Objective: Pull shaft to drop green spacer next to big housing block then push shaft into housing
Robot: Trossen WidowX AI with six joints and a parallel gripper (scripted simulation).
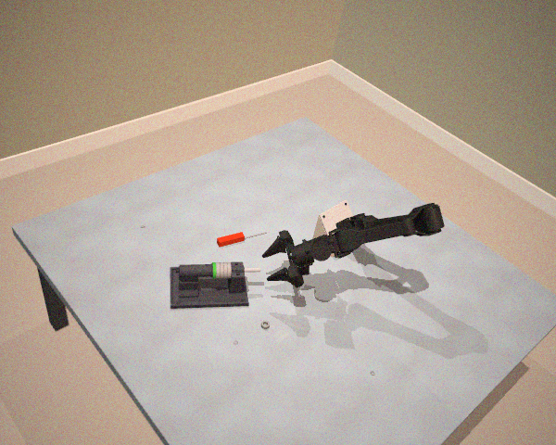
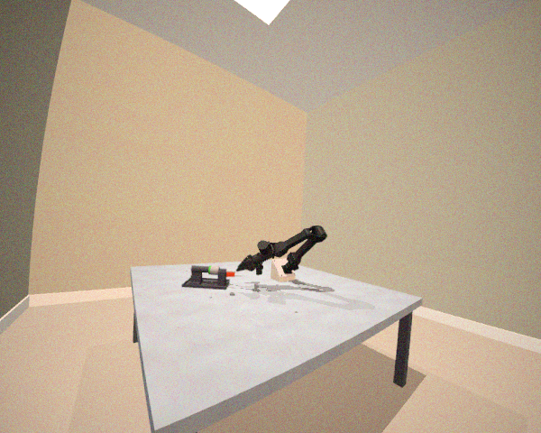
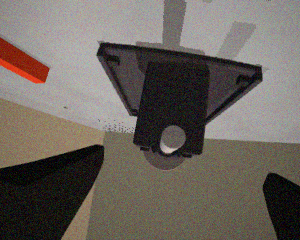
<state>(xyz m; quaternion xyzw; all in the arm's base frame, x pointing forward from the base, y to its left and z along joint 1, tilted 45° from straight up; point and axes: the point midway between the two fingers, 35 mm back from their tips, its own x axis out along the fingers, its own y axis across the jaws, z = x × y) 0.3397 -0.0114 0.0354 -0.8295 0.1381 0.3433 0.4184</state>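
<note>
The thin grey shaft is 90 mm ahead of my gripper tip, 60 mm to the right of it and 20 mm below it. From my gripper tip the other things lie so: green spacer 120 mm ahead, 90 mm to the right, 20 mm below.
</note>
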